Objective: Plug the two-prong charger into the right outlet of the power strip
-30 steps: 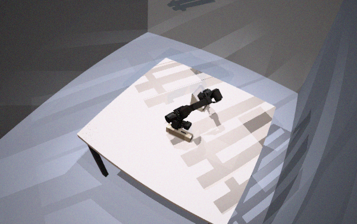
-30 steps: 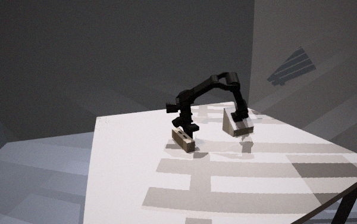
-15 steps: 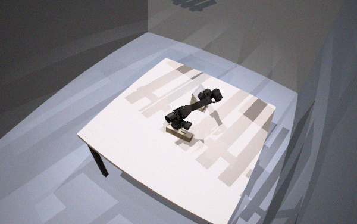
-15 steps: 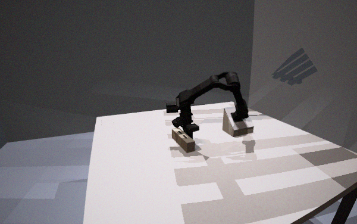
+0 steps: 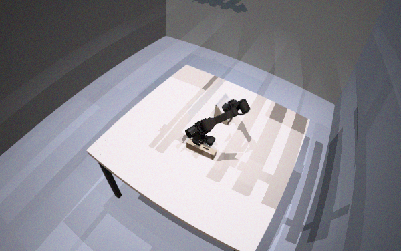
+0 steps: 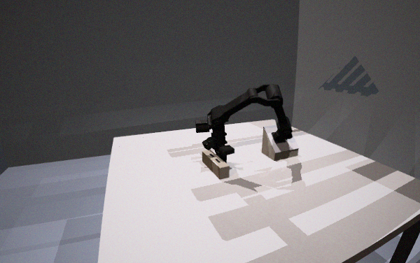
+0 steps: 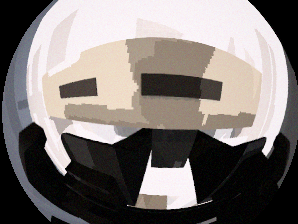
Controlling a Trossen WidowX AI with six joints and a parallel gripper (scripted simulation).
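The black two-prong charger is 2 cm ahead of my gripper tip and 1 cm above it.
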